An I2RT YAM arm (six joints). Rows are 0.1 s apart.
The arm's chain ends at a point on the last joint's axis. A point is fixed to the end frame.
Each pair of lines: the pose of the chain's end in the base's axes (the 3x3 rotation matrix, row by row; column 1 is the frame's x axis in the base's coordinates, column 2 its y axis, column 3 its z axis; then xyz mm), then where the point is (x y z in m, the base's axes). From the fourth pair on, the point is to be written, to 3 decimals.
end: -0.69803, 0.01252, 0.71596; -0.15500, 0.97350, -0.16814; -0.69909, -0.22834, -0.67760; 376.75, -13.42, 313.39
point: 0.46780 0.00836 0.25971
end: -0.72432, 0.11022, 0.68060; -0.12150, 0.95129, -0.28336; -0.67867, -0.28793, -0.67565; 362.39, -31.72, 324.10
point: 0.45413 -0.02297 0.26794
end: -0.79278, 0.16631, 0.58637; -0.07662, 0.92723, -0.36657; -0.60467, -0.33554, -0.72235; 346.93, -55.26, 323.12
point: 0.43340 -0.05681 0.25857
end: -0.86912, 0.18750, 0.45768; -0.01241, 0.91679, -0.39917; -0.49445, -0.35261, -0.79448; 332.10, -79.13, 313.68
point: 0.409 -0.086 0.238
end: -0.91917, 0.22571, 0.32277; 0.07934, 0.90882, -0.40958; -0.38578, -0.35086, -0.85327; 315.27, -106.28, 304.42
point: 0.382 -0.117 0.220
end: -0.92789, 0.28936, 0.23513; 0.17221, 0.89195, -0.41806; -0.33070, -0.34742, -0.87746; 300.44, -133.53, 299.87
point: 0.361 -0.149 0.212
